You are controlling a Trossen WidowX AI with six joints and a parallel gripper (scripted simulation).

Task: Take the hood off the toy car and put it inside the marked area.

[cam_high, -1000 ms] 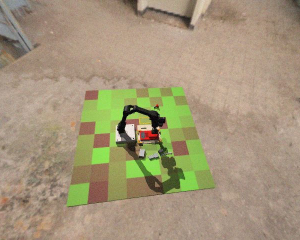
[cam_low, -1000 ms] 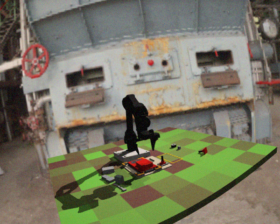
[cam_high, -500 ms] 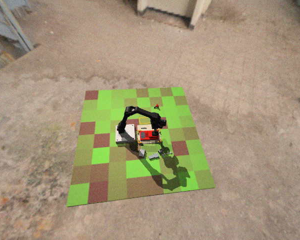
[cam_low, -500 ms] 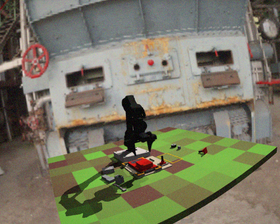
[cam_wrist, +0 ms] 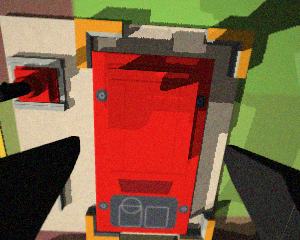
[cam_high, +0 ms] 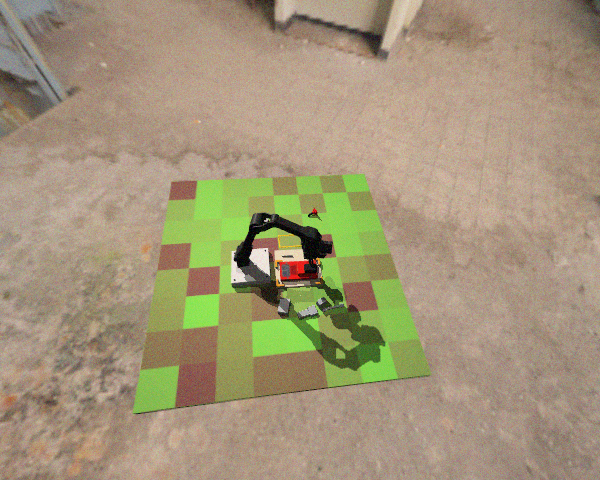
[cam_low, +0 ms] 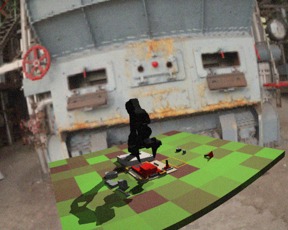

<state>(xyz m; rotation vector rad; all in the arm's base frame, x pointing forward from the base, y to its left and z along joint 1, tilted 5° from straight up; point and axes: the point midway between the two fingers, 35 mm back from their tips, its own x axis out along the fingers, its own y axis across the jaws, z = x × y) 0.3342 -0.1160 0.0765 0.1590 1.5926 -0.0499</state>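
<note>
My gripper tip is 50 mm above the hood. From my gripper tip the other things lie so: grey mount 40 mm ahead, 110 mm to the left, 60 mm below.
</note>
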